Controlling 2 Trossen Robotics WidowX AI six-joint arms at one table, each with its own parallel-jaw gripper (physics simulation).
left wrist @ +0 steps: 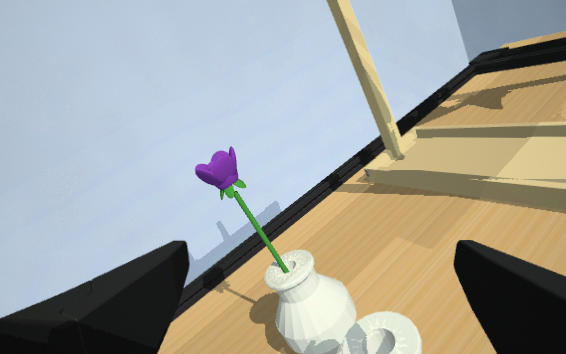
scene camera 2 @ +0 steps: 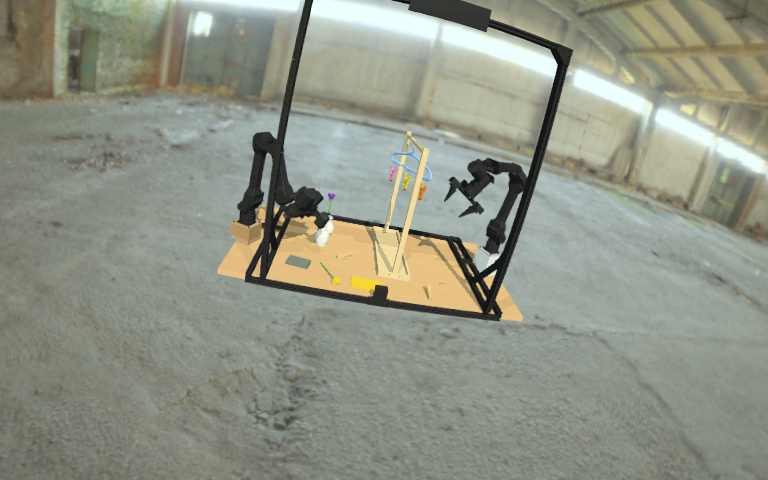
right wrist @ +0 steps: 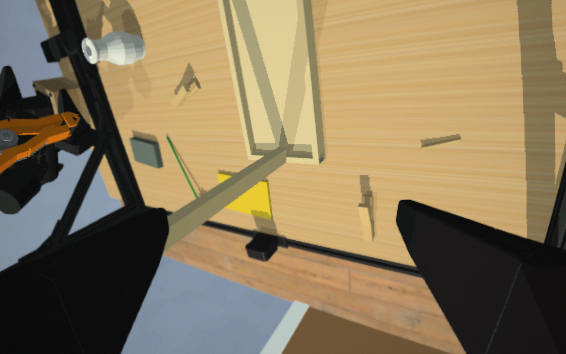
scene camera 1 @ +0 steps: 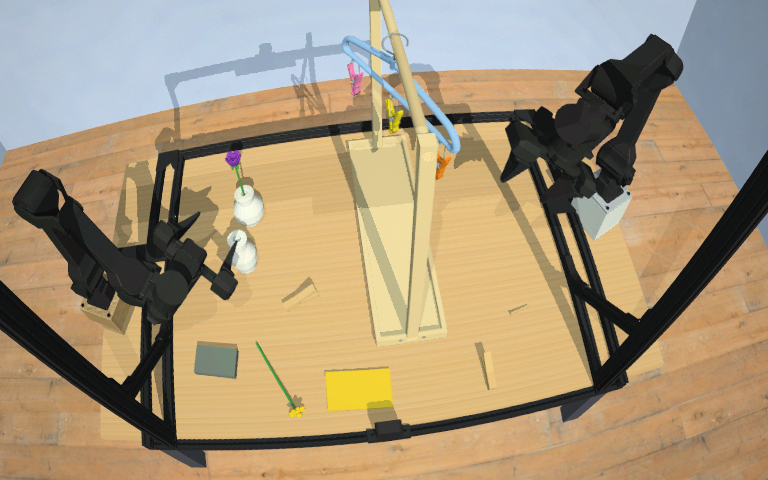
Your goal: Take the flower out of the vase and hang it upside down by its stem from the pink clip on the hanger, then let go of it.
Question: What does the yellow pad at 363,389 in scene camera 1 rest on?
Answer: The table.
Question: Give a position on a grey block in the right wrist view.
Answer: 147,152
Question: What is my left gripper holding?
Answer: Nothing.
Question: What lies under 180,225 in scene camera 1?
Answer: My left gripper.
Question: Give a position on a white vase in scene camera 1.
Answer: At 248,210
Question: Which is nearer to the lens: the orange clip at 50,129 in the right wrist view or the yellow pad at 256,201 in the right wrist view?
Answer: The orange clip.
